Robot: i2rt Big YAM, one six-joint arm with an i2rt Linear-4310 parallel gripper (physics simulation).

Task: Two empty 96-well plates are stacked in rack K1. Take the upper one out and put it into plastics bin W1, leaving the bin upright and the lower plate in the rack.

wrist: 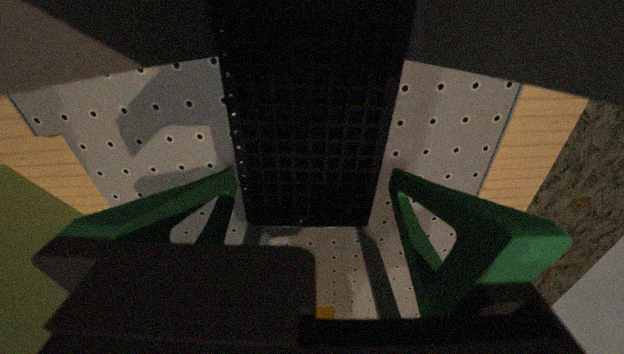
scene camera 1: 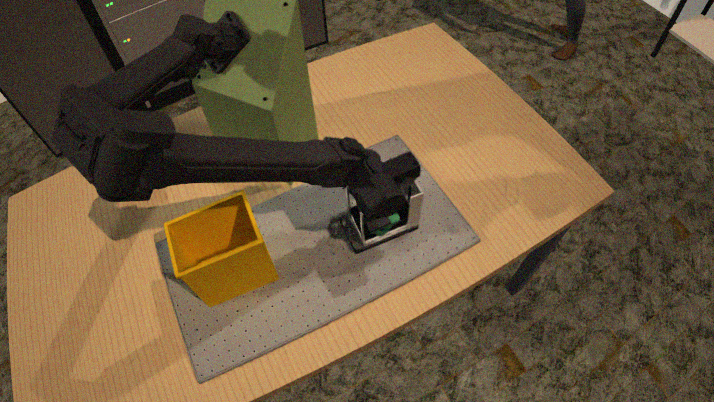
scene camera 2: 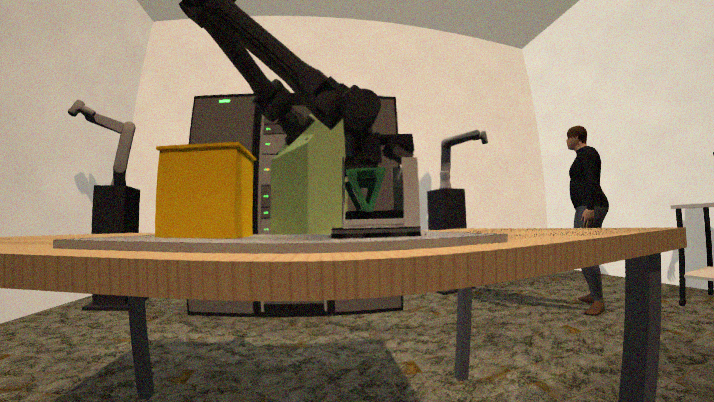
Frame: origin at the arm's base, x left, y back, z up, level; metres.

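Where they show: gripper, fingertip midpoint: (wrist: 312, 177) (scene camera 1: 373, 217) (scene camera 2: 365, 214); arm's base, link origin: (scene camera 1: 225, 42) (scene camera 2: 300, 131).
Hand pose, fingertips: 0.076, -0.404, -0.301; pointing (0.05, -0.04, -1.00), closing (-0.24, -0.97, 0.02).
Each offset is from my fingertips to the top centre of the thing, as dx, dy, dz.
The plastics bin W1, a yellow open box @(-0.313, +0.109, +0.137) (scene camera 1: 232, 276) (scene camera 2: 200, 195) (wrist: 325, 313), stands upright at the left of the pegboard. Rack K1, with pale side walls (scene camera 1: 419, 207) (scene camera 2: 411, 192) and a dark base, stands at the right. A black 96-well plate @(+0.025, -0.004, +0.004) (scene camera 2: 375, 215) (wrist: 310, 110) lies flat low inside it; I cannot make out the two plates separately. My gripper (scene camera 1: 385, 227) (scene camera 2: 368, 202) (wrist: 312, 177) points down inside the rack. Its green fingers are wide open and empty, one toward each long side of the plate, with tips close above or beside it.
The grey perforated board (scene camera 1: 300, 310) (scene camera 2: 280, 244) lies on the wooden table (scene camera 1: 450, 115) (scene camera 2: 280, 275). A green angular block (scene camera 1: 295, 100) (scene camera 2: 325, 185) (wrist: 30, 250) stands behind, between bin and rack. The rack walls stand close around the gripper.
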